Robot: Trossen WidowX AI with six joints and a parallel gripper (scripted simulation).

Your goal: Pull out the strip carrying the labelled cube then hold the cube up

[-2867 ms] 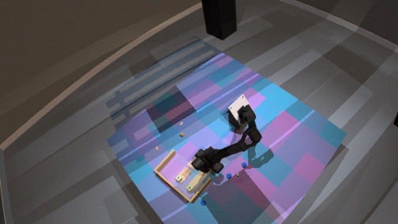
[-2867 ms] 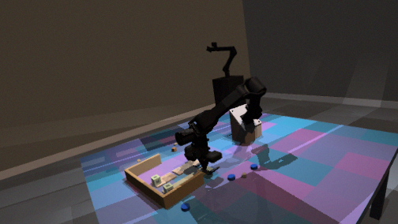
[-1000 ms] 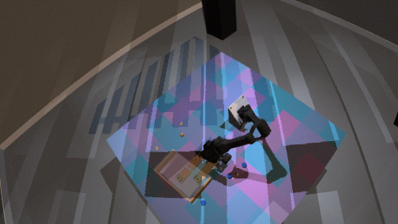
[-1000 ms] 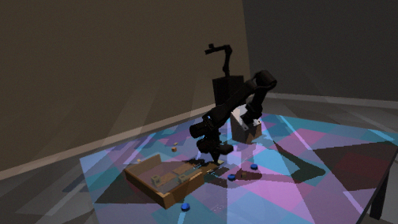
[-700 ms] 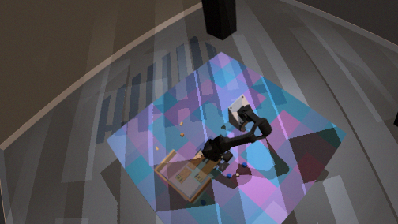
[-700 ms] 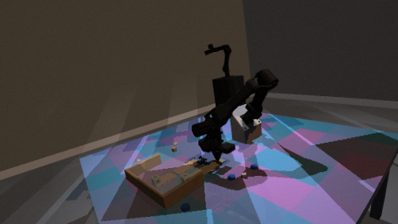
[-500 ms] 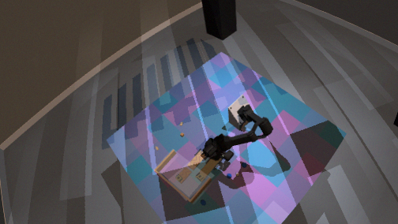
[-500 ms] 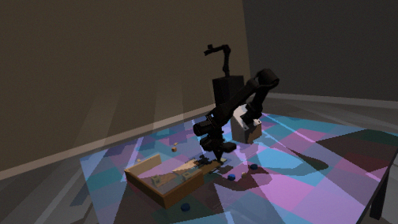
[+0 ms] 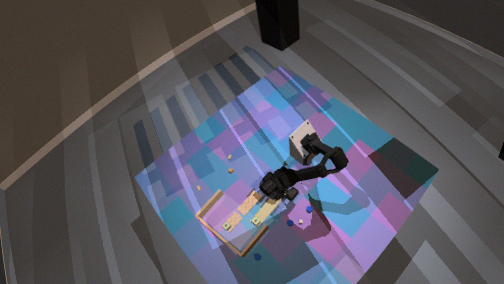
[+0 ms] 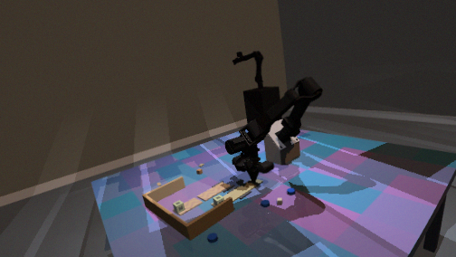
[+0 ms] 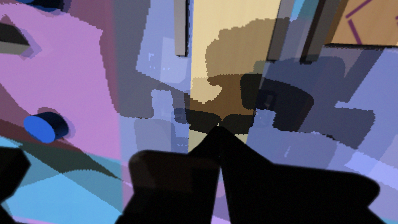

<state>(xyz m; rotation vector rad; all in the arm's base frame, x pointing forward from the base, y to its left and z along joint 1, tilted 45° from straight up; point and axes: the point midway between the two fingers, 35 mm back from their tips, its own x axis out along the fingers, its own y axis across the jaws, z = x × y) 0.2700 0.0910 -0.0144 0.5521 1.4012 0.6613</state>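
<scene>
The strip lies 9 cm ahead of my gripper tip and 1 cm to the left of it. From my gripper tip the other things lie so: cream cube: 5 cm ahead, 18 cm to the left.
</scene>
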